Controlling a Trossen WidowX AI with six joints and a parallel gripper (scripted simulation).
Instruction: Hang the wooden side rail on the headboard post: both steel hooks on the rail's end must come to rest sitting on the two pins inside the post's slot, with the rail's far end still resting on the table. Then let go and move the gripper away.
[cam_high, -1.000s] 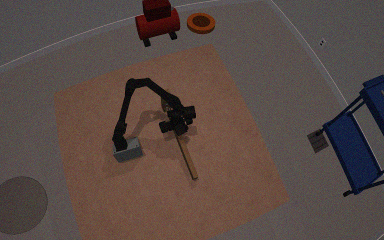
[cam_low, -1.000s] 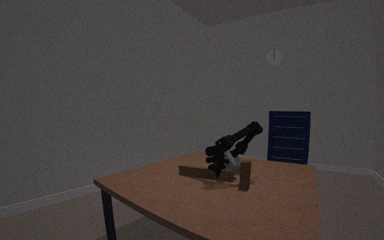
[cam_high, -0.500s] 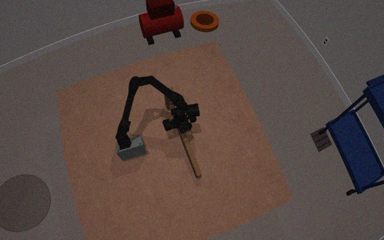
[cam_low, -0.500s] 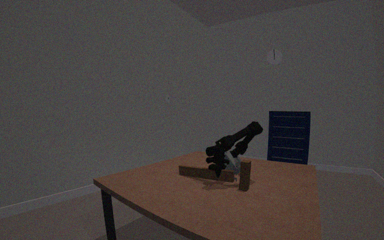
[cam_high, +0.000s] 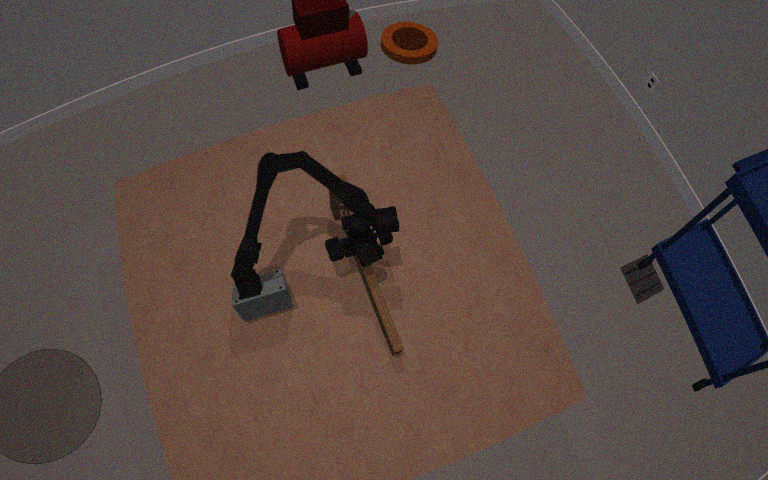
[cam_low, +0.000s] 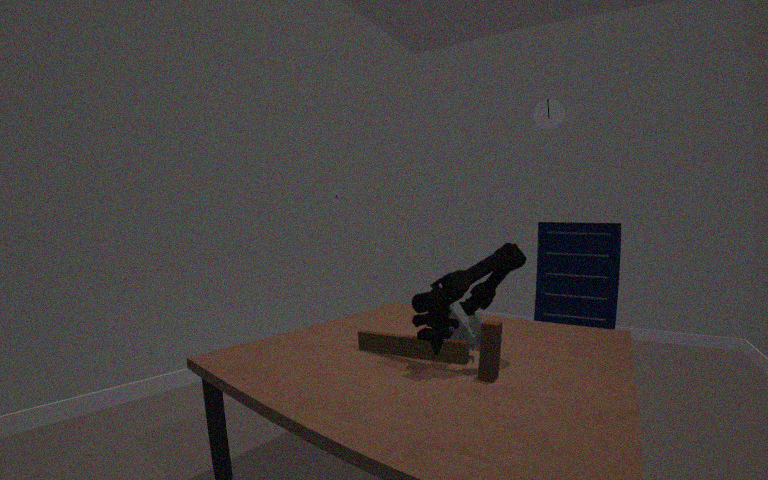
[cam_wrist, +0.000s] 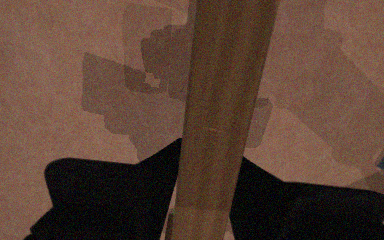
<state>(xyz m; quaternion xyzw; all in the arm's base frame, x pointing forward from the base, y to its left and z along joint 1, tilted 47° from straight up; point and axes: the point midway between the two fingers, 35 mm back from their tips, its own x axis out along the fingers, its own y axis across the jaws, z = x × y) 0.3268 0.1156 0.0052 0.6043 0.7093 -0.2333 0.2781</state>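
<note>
The headboard post is 2 cm behind my gripper tip, 17 cm to the left of it and 4 cm above it.
</note>
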